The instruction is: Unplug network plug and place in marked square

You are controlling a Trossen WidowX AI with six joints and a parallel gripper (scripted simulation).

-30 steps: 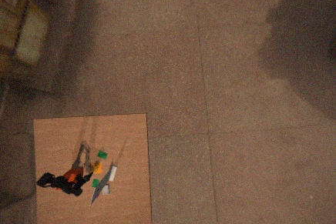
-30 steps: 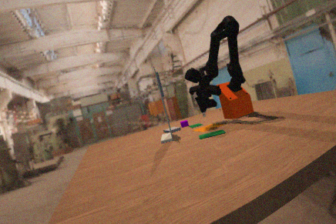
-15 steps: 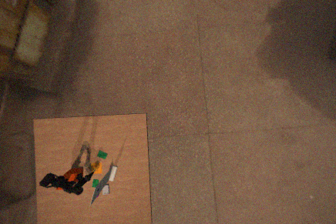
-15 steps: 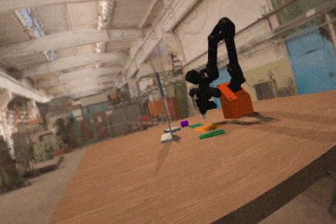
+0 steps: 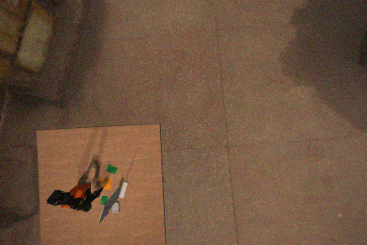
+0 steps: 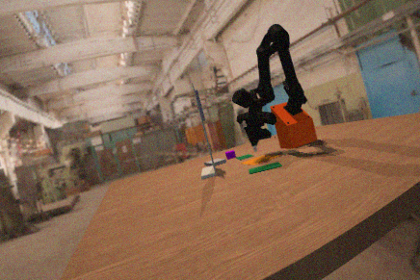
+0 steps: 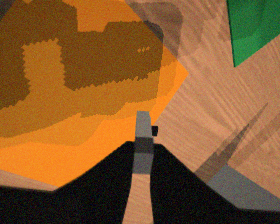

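My gripper tip is 5 cm above the orange marked square and 1 cm past it. The rest, counted from my gripper tip: grey network plug 1 cm to the left; then purple block 28 cm to the right, 4 cm below, 3 cm behind; then thin upright panel 16 cm ahead, 10 cm above, 7 cm to the right.
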